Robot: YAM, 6 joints.
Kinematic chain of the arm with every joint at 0, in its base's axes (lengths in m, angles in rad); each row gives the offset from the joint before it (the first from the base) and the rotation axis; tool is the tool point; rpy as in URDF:
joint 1: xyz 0 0 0.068 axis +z
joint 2: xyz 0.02 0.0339 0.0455 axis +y
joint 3: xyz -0.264 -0.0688 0 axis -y
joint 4: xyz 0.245 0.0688 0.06 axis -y
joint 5: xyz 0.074 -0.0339 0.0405 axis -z
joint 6: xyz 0.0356 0 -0.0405 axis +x
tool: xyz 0 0 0 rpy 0 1.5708 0
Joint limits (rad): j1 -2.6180..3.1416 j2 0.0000..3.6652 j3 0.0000..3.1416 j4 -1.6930..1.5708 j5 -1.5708..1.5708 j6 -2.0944..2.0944
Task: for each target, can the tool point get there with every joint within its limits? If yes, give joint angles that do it. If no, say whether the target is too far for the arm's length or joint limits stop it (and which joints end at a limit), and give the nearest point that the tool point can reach.
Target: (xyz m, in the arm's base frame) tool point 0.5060 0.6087 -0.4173
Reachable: no: too far | nearest point 0.3454 0.4155 -0.2327 | short by 0.312 m
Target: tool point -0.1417 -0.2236 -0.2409
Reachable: yes | joints -2.0676 3.2498 1.6409 -0.6810 0.5304 -0.8842
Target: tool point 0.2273 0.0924 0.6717
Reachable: yes | joints 0.3957 1.6469 2.4443 -0.0076 0.0670 1.6730
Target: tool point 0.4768 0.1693 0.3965
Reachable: yes | joints 0.2968 2.2035 1.9792 0.9327 -0.6829 1.0614
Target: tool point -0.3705 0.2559 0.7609
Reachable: no: too far | nearest point -0.3015 0.2082 0.6347 | short by 0.152 m
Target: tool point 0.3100 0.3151 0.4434
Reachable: yes | joints 0.7811 1.8417 1.7439 0.4699 -0.1549 1.4251
